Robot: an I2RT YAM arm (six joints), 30 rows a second.
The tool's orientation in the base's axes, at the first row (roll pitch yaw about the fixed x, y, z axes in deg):
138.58, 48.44, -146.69
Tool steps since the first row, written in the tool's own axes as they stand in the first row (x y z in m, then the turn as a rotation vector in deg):
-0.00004, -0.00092, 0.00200, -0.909, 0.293, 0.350
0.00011, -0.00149, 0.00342, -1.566, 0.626, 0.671
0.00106, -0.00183, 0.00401, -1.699, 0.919, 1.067
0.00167, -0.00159, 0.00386, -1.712, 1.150, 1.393
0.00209, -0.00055, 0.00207, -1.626, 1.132, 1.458
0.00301, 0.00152, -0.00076, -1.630, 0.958, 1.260
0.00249, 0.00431, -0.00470, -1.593, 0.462, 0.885
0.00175, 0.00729, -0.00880, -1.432, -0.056, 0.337
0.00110, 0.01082, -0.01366, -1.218, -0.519, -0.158
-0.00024, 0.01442, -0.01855, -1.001, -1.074, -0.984
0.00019, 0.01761, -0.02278, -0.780, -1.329, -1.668
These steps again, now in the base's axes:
0.00099, 0.00141, -0.00137, 0.299, 0.736, 0.635
0.00153, 0.00238, -0.00244, 0.422, 1.370, 1.113
0.00135, 0.00242, -0.00359, 0.296, 1.864, 1.144
0.00079, 0.00215, -0.00387, 0.147, 2.231, 1.093
-0.00049, 0.00083, -0.00284, 0.121, 2.249, 0.988
-0.00300, -0.00121, -0.00121, 0.246, 2.019, 1.013
-0.00543, -0.00342, 0.00237, 0.595, 1.506, 0.954
-0.00792, -0.00563, 0.00627, 0.876, 0.792, 0.879
-0.01098, -0.00832, 0.01072, 1.087, 0.124, 0.762
-0.01373, -0.01077, 0.01574, 1.338, -0.864, 0.767
-0.01705, -0.01343, 0.01892, 1.353, -1.624, 0.830

